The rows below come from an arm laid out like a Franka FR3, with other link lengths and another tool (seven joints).
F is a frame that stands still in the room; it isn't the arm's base.
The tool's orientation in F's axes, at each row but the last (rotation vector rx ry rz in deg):
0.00, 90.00, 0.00
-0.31, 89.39, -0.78
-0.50, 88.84, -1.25
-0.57, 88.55, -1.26
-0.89, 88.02, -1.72
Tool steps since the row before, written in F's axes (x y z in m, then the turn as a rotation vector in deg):
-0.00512, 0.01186, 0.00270, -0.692, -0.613, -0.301
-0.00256, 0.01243, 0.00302, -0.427, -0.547, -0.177
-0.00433, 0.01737, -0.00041, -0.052, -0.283, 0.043
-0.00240, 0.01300, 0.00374, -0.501, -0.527, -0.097
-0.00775, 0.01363, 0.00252, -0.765, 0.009, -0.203
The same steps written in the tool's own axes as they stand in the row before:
-0.00270, 0.01186, -0.00512, 0.301, -0.613, -0.692
-0.00320, 0.01238, -0.00259, 0.179, -0.547, -0.426
-0.00002, 0.01734, -0.00448, -0.038, -0.284, -0.049
-0.00406, 0.01290, -0.00240, 0.095, -0.529, -0.499
-0.00318, 0.01347, -0.00778, 0.176, 0.007, -0.772

